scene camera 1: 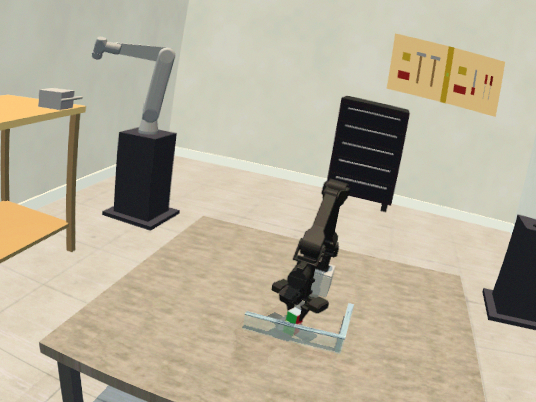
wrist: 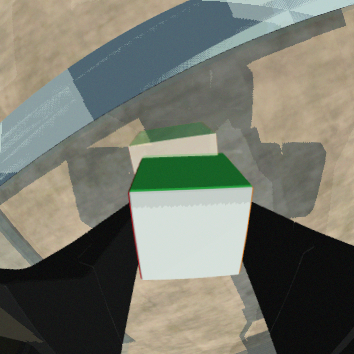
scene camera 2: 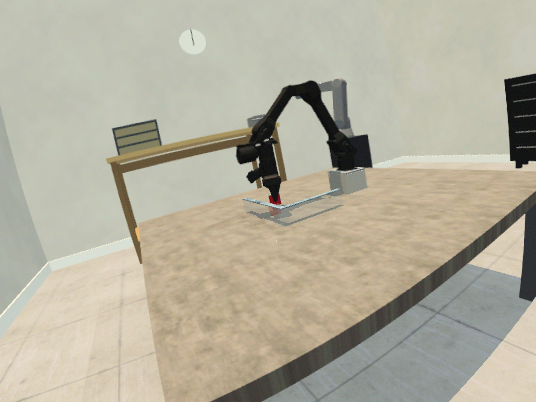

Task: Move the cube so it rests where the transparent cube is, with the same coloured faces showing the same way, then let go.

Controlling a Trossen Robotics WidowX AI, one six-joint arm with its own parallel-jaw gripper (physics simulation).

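The solid cube (scene camera 1: pixel 293 316) (scene camera 2: pixel 274 199) (wrist: pixel 192 235) shows a white top and a green side, with thin red and orange edges left and right in the wrist view. My gripper (scene camera 1: pixel 295 314) (scene camera 2: pixel 274 198) (wrist: pixel 185 206) is shut on it and holds it above the table. The transparent cube (scene camera 1: pixel 290 329) (scene camera 2: pixel 275 212) (wrist: pixel 175 144) is lower, partly hidden behind the solid cube in the wrist view. It has a pale top and a green side facing the same way as the solid cube's, but looks turned slightly relative to it.
A low clear wall (scene camera 1: pixel 320 332) (scene camera 2: pixel 310 198) (wrist: pixel 150 60) with a corner stands on the table (scene camera 1: pixel 165 295) (scene camera 2: pixel 350 260), close beside both cubes. My arm's pale base block (scene camera 1: pixel 323 281) (scene camera 2: pixel 348 180) stands behind. Dark shadows lie around the transparent cube.
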